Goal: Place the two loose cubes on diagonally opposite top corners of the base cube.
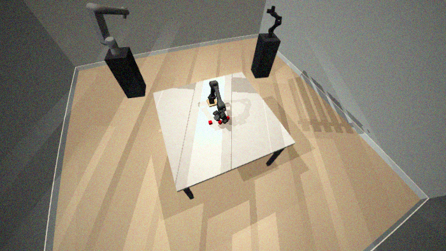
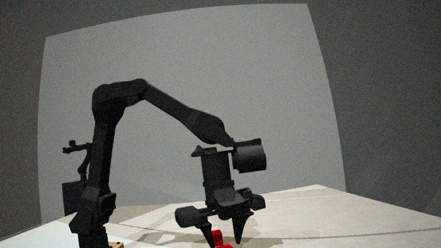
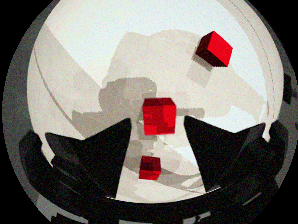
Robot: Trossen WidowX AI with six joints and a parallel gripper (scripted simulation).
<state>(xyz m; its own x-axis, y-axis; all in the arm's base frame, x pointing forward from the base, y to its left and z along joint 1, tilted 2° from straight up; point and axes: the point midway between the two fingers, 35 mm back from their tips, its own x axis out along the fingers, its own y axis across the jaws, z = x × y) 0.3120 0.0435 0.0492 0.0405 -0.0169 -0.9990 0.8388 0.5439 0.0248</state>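
My gripper tip is now 20 mm above the red cube.
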